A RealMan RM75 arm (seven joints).
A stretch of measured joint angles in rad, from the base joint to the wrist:
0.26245 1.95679 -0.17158 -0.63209 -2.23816 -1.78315 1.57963
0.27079 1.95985 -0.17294 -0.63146 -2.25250 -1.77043 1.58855
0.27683 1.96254 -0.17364 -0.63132 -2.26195 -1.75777 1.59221
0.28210 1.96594 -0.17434 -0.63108 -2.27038 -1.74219 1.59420
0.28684 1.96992 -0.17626 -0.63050 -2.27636 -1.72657 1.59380
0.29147 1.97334 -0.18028 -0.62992 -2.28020 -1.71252 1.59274
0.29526 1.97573 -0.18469 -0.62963 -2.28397 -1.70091 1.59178
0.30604 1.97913 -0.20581 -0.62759 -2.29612 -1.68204 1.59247
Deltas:
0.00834 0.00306 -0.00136 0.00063 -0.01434 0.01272 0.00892
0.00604 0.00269 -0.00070 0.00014 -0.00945 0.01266 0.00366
0.00527 0.00340 -0.00070 0.00024 -0.00843 0.01558 0.00199
0.00474 0.00398 -0.00192 0.00058 -0.00598 0.01562 -0.00040
0.00463 0.00342 -0.00402 0.00058 -0.00384 0.01405 -0.00106
0.00379 0.00239 -0.00441 0.00029 -0.00377 0.01161 -0.00096
0.01078 0.00340 -0.02112 0.00204 -0.01215 0.01887 0.00069

